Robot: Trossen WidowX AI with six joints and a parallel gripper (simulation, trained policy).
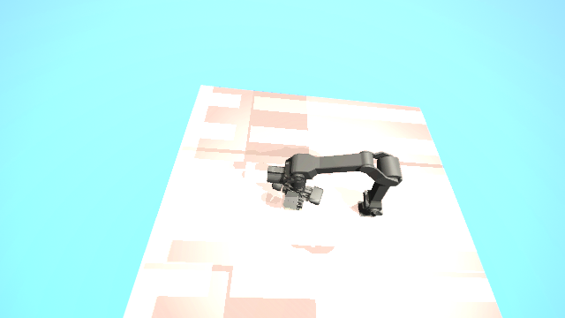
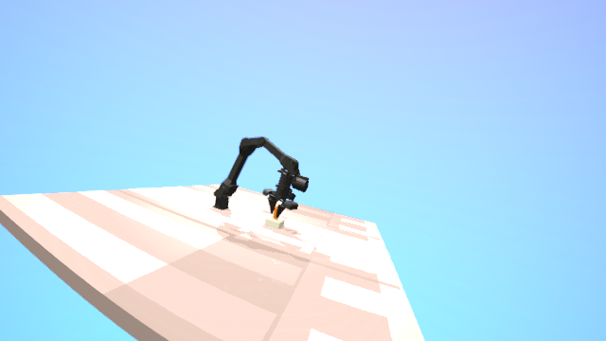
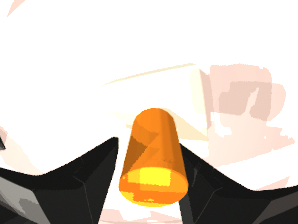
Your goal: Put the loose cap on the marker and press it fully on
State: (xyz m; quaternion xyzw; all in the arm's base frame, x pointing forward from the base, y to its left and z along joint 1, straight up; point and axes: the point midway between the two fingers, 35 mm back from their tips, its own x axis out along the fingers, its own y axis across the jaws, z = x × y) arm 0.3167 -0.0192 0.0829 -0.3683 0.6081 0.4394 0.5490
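The orange cap lies 20 mm above my gripper tip, 10 mm to the left of it and 10 mm ahead of it. Also, from my gripper tip: holder block 30 mm below, 10 mm to the left, 10 mm ahead.
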